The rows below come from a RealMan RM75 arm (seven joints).
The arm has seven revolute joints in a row. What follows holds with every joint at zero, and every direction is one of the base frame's. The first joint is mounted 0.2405 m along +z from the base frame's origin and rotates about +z. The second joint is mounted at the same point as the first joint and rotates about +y. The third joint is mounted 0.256 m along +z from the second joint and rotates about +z. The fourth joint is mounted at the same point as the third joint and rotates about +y. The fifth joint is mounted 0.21 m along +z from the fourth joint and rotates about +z. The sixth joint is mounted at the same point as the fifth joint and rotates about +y. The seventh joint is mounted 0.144 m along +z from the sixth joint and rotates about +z. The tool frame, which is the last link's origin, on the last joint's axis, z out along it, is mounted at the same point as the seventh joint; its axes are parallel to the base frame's.
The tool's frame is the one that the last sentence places.
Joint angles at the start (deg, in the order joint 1, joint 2, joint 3, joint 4, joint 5, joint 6, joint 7):
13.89, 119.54, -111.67, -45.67, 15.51, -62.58, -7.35
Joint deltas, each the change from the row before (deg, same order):
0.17, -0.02, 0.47, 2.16, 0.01, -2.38, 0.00
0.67, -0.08, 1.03, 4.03, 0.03, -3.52, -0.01
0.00, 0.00, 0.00, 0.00, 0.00, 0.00, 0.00
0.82, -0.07, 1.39, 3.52, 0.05, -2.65, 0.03
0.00, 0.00, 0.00, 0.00, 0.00, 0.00, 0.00
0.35, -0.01, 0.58, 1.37, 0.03, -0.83, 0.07
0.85, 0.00, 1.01, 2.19, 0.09, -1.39, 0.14
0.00, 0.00, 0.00, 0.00, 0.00, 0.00, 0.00
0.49, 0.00, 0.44, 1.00, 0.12, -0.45, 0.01
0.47, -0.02, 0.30, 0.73, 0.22, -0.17, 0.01
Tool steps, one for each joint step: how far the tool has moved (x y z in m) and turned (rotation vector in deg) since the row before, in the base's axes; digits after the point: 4 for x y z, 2 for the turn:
0.0069, -0.0023, 0.0021, 1.01, -0.15, -0.04
0.0124, -0.0024, 0.0035, 1.49, -0.61, -0.46
0.0000, 0.0000, 0.0000, 0.00, 0.00, 0.00
0.0107, -0.0006, 0.0045, 1.44, -0.51, -0.73
0.0000, 0.0000, 0.0000, 0.00, 0.00, 0.00
0.0042, 0.0000, 0.0015, 0.44, -0.17, -0.43
0.0050, 0.0011, 0.0028, 0.81, -0.15, -0.41
0.0000, 0.0000, 0.0000, 0.00, 0.00, 0.00
0.0020, 0.0011, 0.0011, 0.31, -0.11, -0.27
0.0013, 0.0015, 0.0009, 0.19, -0.05, -0.27

